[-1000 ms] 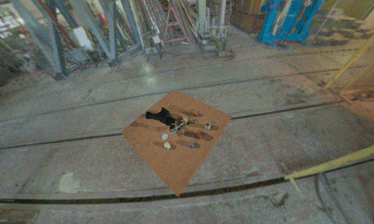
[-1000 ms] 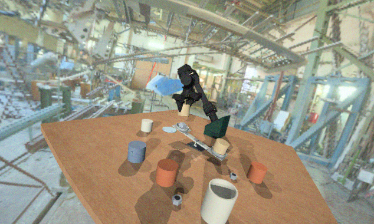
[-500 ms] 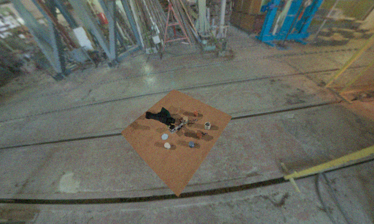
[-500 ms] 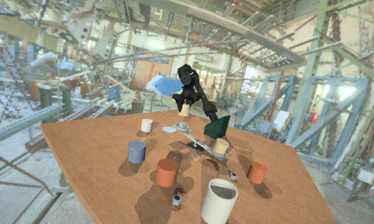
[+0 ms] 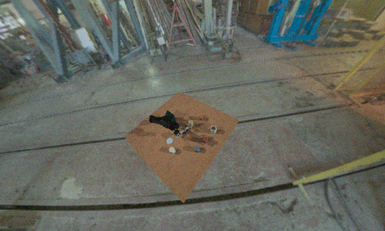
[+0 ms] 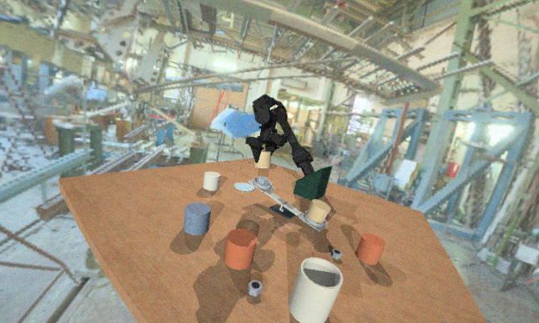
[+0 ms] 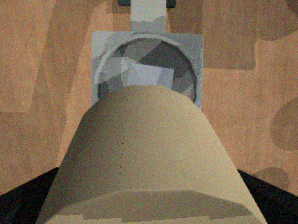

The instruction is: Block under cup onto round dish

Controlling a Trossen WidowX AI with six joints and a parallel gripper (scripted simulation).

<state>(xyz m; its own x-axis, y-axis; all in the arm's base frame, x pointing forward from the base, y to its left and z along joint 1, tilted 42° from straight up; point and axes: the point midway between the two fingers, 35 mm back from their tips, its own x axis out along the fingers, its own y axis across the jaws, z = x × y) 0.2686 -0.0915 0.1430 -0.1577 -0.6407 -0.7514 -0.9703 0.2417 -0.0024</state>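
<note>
Now: gripper tip 60 mm past the pale blue round dish, 100 mm to the left of it and 160 mm above it. Also, from my gripper tip: white mug 400 mm ahead, 350 mm to the left, 120 mm below; then blue cylinder 360 mm ahead, 130 mm below.
</note>
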